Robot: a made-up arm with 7 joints.
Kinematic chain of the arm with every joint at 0, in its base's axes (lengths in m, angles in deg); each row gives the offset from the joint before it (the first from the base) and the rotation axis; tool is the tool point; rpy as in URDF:
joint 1: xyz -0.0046 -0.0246 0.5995 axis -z
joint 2: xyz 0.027 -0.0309 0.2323 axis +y
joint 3: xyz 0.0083 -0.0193 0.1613 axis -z
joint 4: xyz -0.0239 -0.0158 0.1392 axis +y
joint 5: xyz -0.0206 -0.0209 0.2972 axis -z
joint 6: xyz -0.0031 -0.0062 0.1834 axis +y
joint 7: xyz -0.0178 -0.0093 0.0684 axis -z
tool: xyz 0.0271 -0.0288 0.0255 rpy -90 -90 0
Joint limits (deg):
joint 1: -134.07..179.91
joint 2: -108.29..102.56
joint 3: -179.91..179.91
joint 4: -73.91..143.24
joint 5: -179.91..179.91
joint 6: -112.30..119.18
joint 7: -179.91..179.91
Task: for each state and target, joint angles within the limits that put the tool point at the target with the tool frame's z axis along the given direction. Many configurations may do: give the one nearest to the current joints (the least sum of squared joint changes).
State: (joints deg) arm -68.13 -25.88 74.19 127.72 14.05 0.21 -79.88
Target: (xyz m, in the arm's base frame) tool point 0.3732 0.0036 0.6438 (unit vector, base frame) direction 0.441 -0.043 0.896
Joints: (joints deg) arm -89.47 -46.63 108.77 143.24 25.17 -25.25 -64.77
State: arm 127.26 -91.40 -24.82 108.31 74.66 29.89 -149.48
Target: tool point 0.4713 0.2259 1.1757 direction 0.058 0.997 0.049
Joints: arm 119.75 -103.56 -40.38 82.53 57.08 24.63 -177.17
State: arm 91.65 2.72 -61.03 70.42 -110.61 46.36 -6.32
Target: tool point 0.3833 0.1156 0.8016 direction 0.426 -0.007 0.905
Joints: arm 50.03 19.76 -73.01 118.99 -97.25 37.93 19.01
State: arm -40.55 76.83 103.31 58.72 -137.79 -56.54 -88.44
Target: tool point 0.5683 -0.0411 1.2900 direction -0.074 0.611 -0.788
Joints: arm -15.02 82.26 144.91 55.28 -99.82 -93.57 -56.52
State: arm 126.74 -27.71 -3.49 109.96 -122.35 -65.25 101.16
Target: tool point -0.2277 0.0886 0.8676 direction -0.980 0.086 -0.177
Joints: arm 178.14 -41.63 9.13 143.24 -152.12 -88.89 88.18
